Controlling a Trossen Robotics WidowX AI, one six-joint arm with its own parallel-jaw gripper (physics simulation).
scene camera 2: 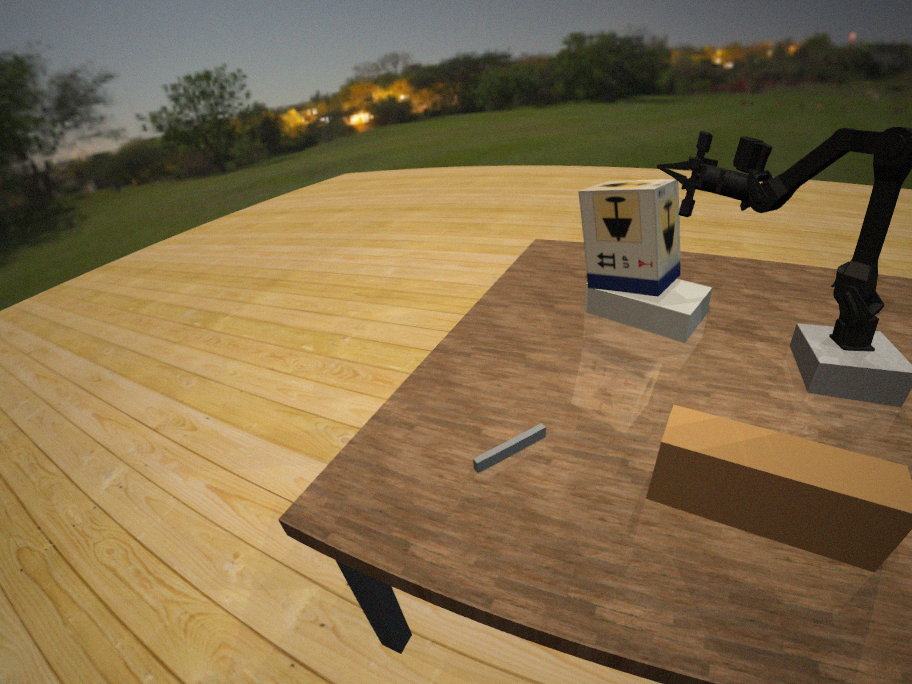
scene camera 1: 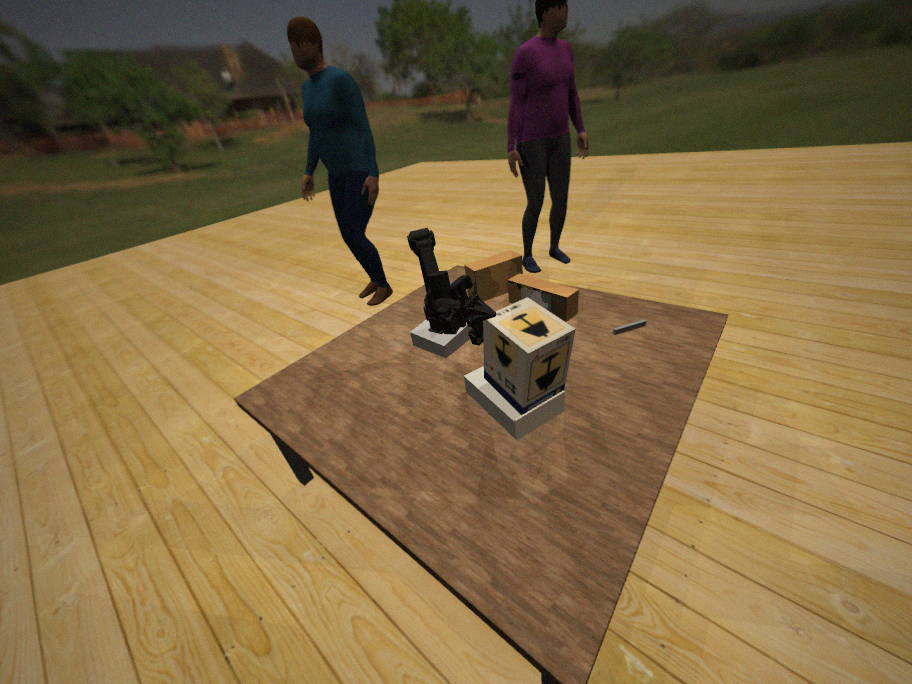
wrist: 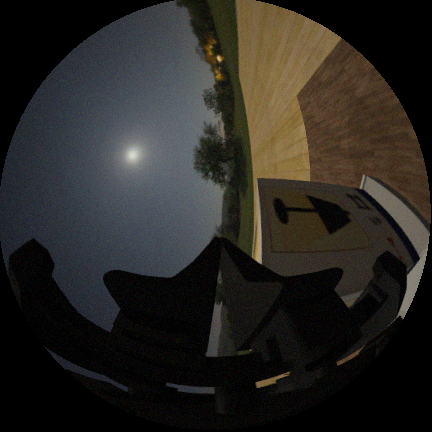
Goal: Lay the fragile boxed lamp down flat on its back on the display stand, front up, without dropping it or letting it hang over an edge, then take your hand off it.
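Where they show: gripper, fingertip midpoint: (scene camera 2: 657, 166) (scene camera 1: 495, 314) (wrist: 218, 242); arm's base, link origin: (scene camera 2: 851, 343) (scene camera 1: 439, 327).
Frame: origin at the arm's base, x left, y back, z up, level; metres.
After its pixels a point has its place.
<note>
The boxed lamp (scene camera 1: 528, 353) {x -0.333, y -0.495, z 0.227 m} (scene camera 2: 630, 231) {x -0.142, y -0.454, z 0.156 m} (wrist: 318, 225) {x -0.279, y -0.391, z 0.191 m} is a white and yellow carton with black lamp pictures and a blue band at the bottom. It stands upright on the white display stand (scene camera 1: 515, 413) {x -0.317, y -0.447, z 0.003 m} (scene camera 2: 691, 304) {x -0.125, y -0.307, z 0.003 m} (wrist: 407, 225) in the middle of the brown table (scene camera 1: 453, 509) {x -0.596, y -0.402, z -0.066 m} (scene camera 2: 555, 543) {x 0.452, y -0.555, z -0.066 m} (wrist: 362, 120) {x -0.487, y -0.463, z -0.066 m}. My gripper (scene camera 1: 482, 325) {x -0.271, y -0.388, z 0.276 m} (scene camera 2: 662, 167) {x -0.271, y -0.388, z 0.276 m} (wrist: 218, 242) {x -0.271, y -0.388, z 0.276 m} is shut and empty. Its tips are level with the box's top edge, on the side facing the arm. I cannot tell whether they touch the box.
Two brown cardboard blocks (scene camera 1: 493, 272) {x 0.406, y -0.048, z 0.059 m} (scene camera 1: 544, 293) {x 0.317, y -0.314, z 0.032 m} lie behind the stand; one also shows in scene camera 2 (scene camera 2: 732, 468) {x 0.390, y -0.351, z 0.035 m}. A small grey bar (scene camera 1: 630, 326) {x 0.293, y -0.644, z -0.048 m} (scene camera 2: 509, 448) {x 0.308, y -0.642, z -0.048 m} lies near the table edge. Two people (scene camera 1: 341, 156) (scene camera 1: 544, 129) walk on the wooden deck behind the table.
</note>
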